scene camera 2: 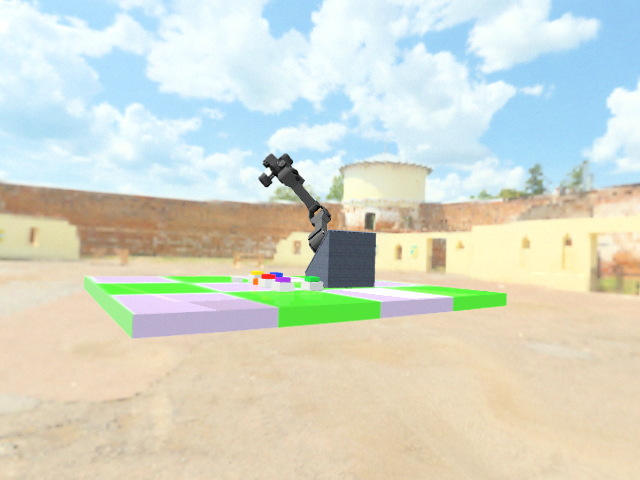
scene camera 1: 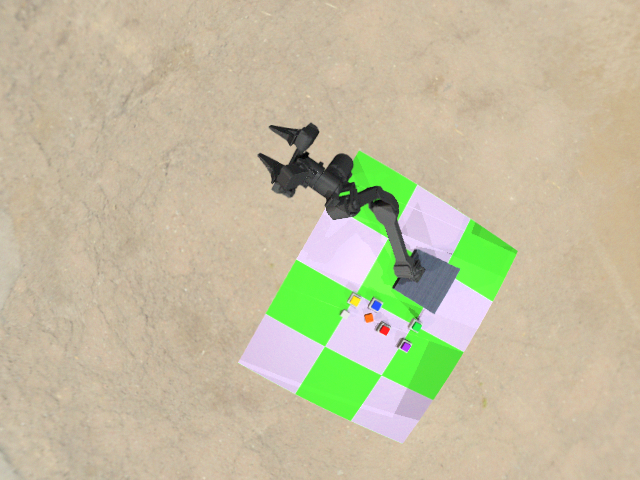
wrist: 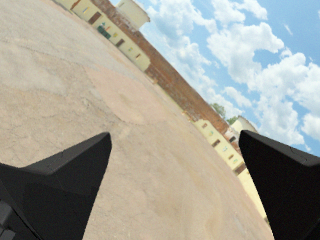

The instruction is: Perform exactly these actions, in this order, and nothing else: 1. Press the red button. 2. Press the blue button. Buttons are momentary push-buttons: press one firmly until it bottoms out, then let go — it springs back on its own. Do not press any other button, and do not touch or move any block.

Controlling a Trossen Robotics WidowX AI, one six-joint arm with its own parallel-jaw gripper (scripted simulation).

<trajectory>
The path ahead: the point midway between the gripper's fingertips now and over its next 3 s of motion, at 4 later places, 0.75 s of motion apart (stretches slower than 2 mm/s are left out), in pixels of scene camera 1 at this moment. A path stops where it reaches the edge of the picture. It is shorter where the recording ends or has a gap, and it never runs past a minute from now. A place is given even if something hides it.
The gripper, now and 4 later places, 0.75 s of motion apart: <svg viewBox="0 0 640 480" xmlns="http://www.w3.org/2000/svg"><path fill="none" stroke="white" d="M263 140L235 282L313 406L378 378L389 338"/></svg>
</trajectory>
